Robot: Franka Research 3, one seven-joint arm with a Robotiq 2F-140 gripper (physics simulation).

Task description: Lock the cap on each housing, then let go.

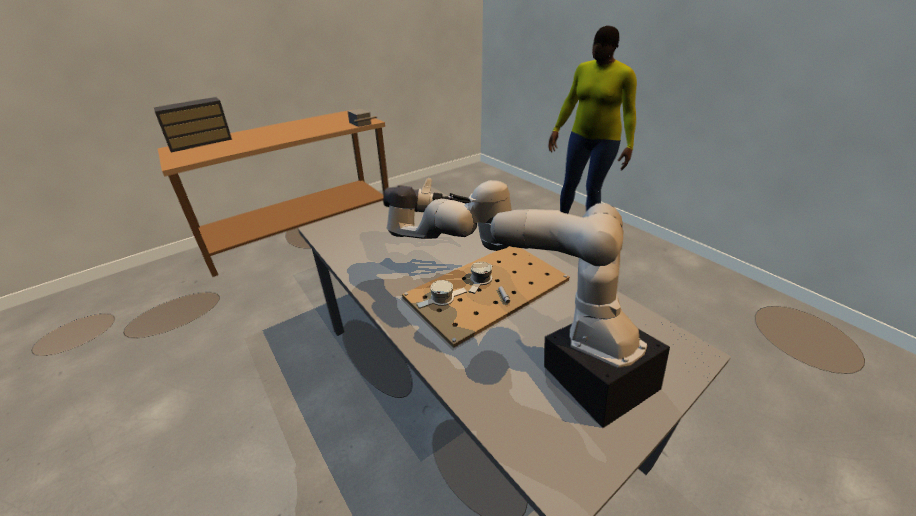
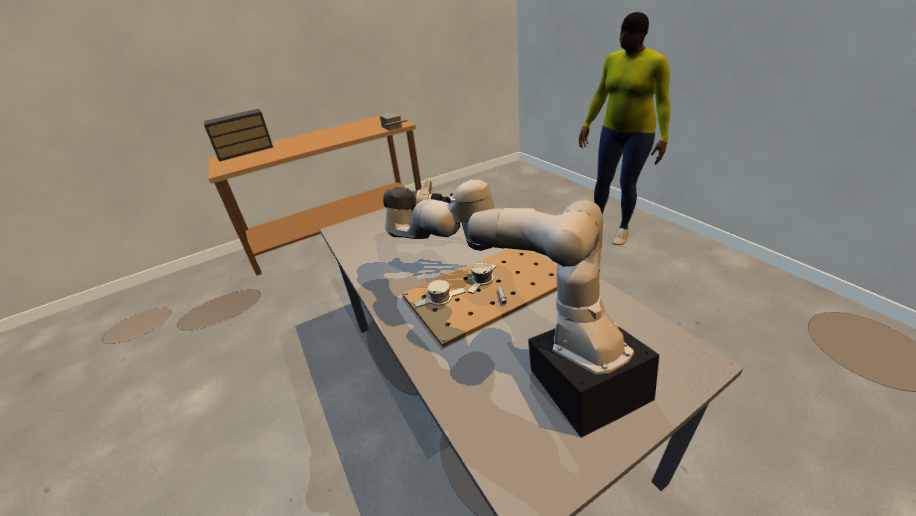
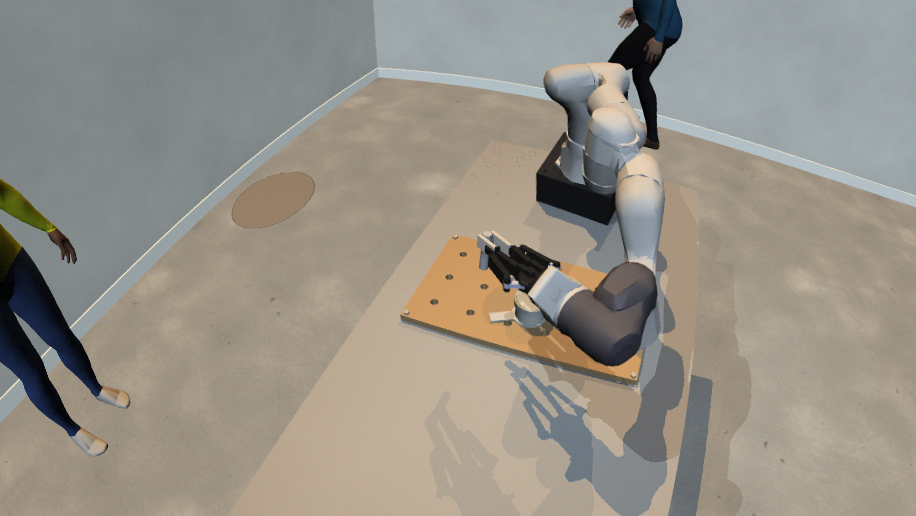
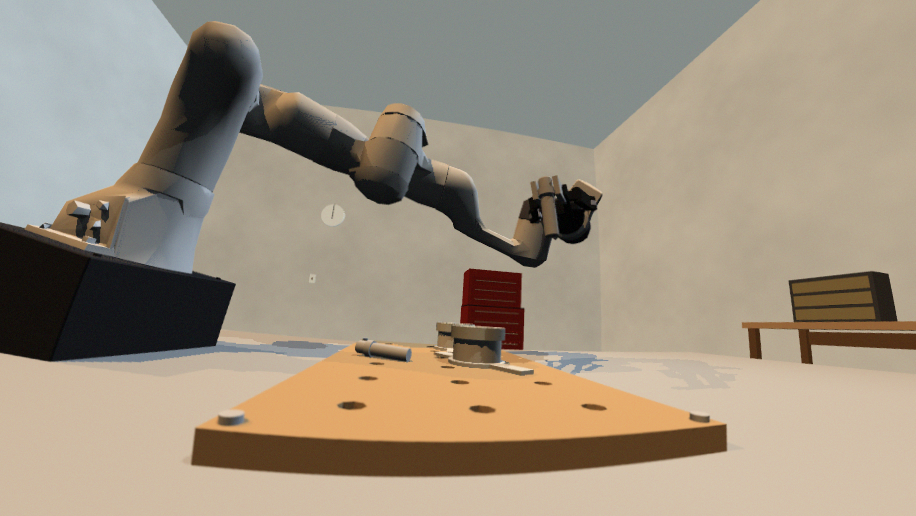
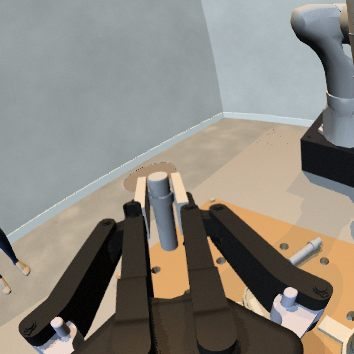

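A tan perforated board [image 1: 487, 317] [image 3: 448, 320] [image 4: 448, 426] [image 5: 260, 232] lies on the table. Two round grey housings stand on it with caps on top: the left housing [image 1: 441, 297] [image 2: 438, 297] and the right housing [image 1: 481, 278] [image 4: 476, 350], with its cap [image 4: 478, 332]. Whether the caps are locked I cannot tell. A grey stepped pin [image 1: 504, 294] [image 2: 501, 295] [image 4: 384, 350] [image 5: 305, 251] lies on its side on the board. My gripper [image 3: 494, 241] [image 5: 159, 187] is shut on a second grey pin [image 3: 483, 258] [image 4: 549, 217] [image 5: 166, 227], raised well above the board.
The arm stands on a black block [image 1: 602, 378] [image 2: 589, 391] [image 3: 573, 195] on the table [image 1: 544, 442]. Small studs sit at the board's corners. A wooden bench [image 1: 269, 144] [image 2: 314, 146] with a drawer box [image 1: 193, 124] stands by the wall. A person in yellow [image 1: 601, 99] [image 2: 634, 92] stands beyond the table; another [image 3: 666, 19] stands behind the arm.
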